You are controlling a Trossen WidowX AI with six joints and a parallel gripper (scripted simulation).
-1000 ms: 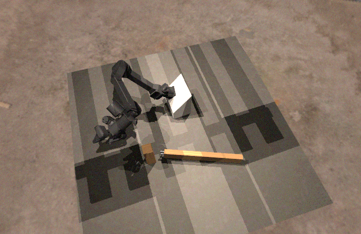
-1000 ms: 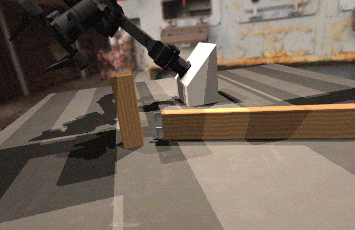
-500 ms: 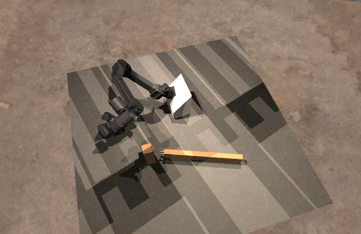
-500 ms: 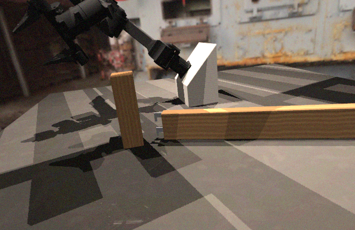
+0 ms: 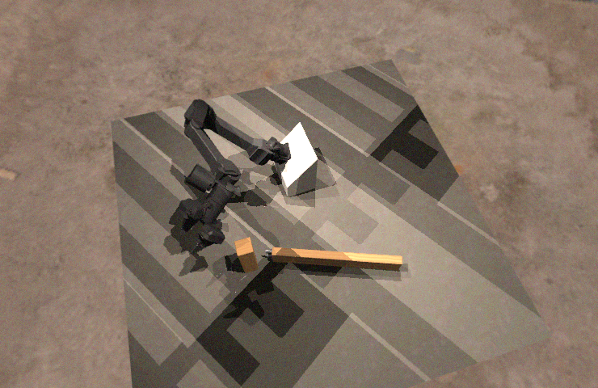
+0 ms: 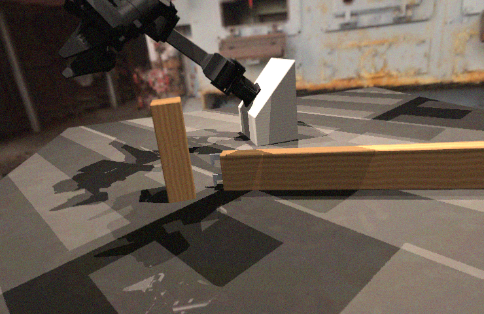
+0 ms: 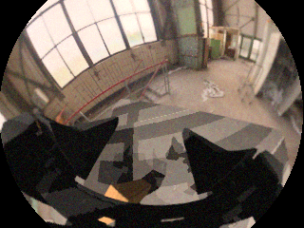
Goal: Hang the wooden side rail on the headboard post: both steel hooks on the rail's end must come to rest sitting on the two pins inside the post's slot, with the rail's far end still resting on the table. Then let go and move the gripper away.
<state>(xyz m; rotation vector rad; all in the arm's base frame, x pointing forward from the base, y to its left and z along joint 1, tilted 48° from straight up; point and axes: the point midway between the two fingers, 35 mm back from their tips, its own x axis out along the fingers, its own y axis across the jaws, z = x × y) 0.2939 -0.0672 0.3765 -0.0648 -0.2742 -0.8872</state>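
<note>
The headboard post lies 160 mm to the left of my gripper tip, 160 mm below it and 10 mm ahead of it.
</note>
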